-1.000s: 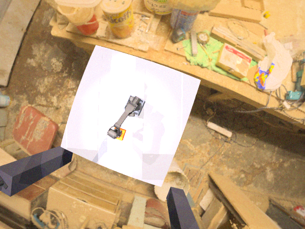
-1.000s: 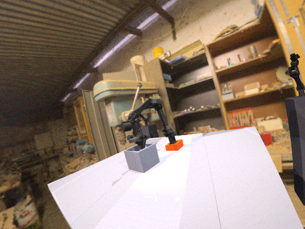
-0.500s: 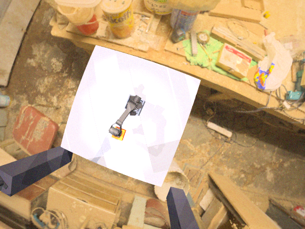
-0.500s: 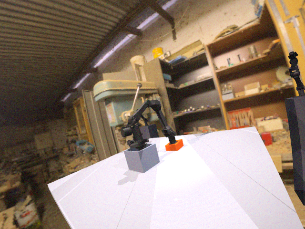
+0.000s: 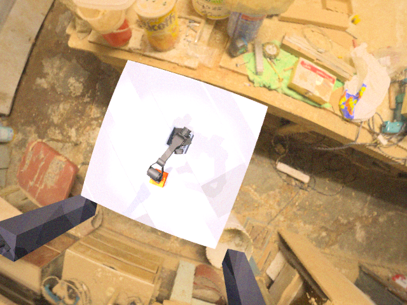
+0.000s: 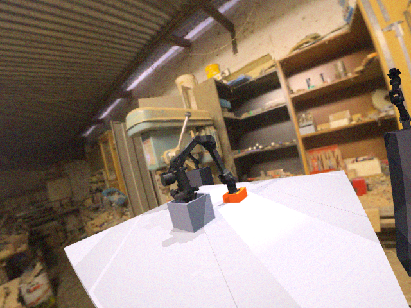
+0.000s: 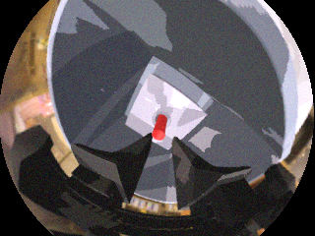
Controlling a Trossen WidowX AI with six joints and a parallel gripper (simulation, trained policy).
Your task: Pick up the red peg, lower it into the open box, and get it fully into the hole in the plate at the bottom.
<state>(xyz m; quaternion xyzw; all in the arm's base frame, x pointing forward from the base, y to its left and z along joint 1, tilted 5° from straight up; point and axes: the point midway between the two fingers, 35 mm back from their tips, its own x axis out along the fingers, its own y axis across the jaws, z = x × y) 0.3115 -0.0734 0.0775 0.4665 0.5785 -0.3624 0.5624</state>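
The red peg is 1 cm ahead of my gripper tip, 1 cm to the right of it and 3 cm below it.
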